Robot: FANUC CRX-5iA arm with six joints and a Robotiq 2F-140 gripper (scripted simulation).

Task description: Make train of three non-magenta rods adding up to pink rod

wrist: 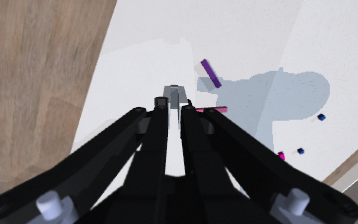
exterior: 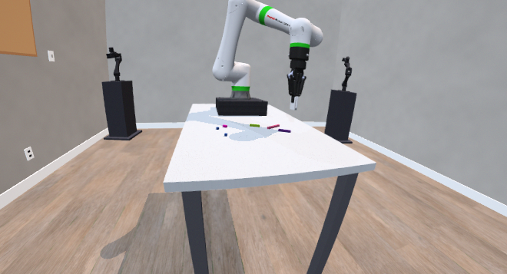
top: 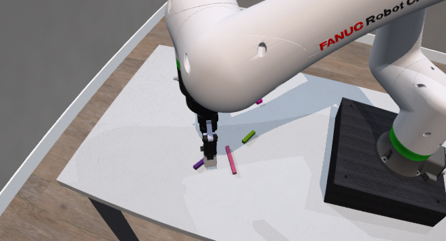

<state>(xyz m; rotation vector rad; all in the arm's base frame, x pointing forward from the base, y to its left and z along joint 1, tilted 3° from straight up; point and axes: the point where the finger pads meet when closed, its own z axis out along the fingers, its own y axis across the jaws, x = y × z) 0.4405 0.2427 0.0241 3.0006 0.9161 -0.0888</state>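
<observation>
Right now the magenta rod is 33 cm to the right of my hand and 13 cm below it. Round my hand: grey rod (3 cm below); pink rod (1 cm behind, 9 cm to the right, 13 cm below); purple rod (5 cm ahead, 5 cm to the right, 13 cm below).
</observation>
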